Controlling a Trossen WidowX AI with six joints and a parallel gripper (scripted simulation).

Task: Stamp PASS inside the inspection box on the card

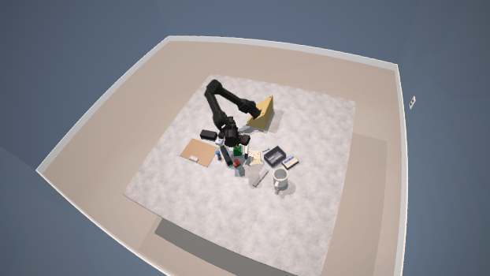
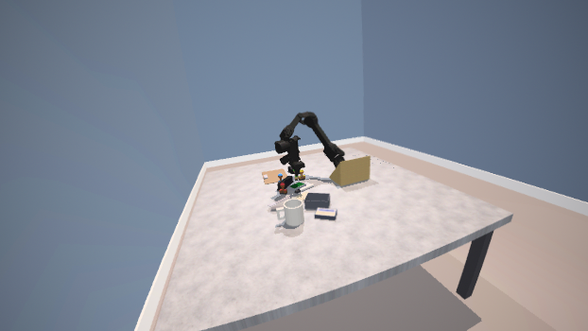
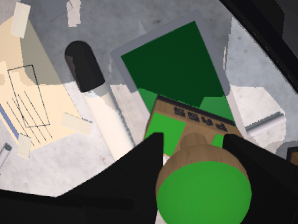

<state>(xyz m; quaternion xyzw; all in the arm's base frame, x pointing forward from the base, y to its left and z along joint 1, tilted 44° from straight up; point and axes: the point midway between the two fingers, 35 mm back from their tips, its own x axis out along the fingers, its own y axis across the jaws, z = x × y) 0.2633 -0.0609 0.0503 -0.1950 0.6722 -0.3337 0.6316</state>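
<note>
My gripper tip is now 20 mm short of the cream card, 120 mm to the right of it and 80 mm above it. Also, from my gripper tip: dark-capped marker (60 mm to the left, 70 mm below); green ink pad (70 mm below); green stamp (right at my gripper tip).
</note>
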